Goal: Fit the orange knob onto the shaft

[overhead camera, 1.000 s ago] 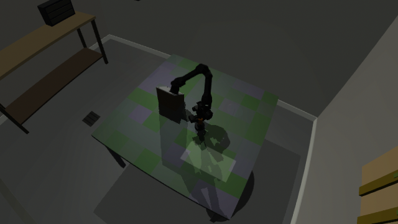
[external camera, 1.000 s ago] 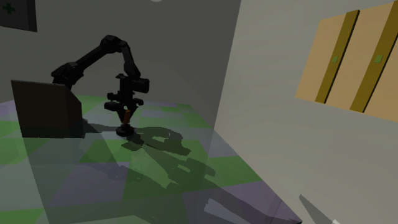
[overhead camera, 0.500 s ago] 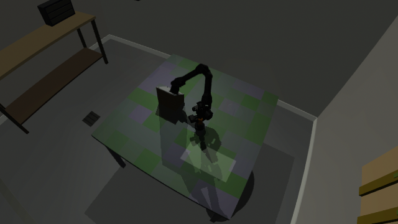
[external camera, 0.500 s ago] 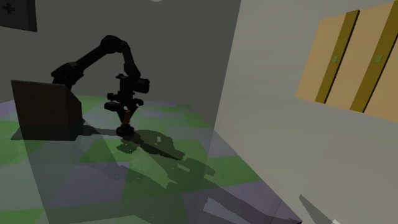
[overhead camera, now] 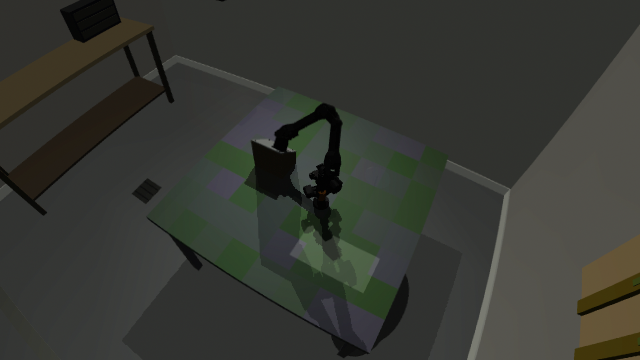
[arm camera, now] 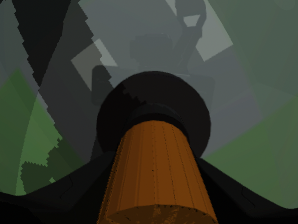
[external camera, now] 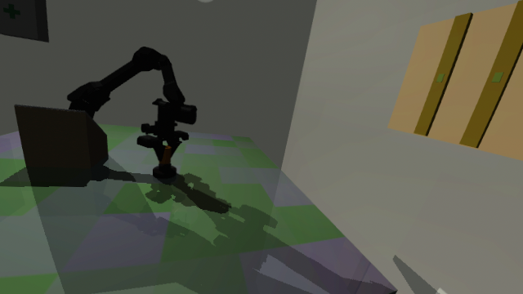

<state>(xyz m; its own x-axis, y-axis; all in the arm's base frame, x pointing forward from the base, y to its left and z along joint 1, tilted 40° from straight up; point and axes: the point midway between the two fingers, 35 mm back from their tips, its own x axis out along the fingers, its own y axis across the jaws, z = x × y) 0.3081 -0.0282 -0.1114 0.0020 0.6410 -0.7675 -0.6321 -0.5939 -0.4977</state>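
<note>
My gripper tip is now 30 mm above the dark round pedestal. The rest, counted from my gripper tip: orange knob: 20 mm above.
</note>
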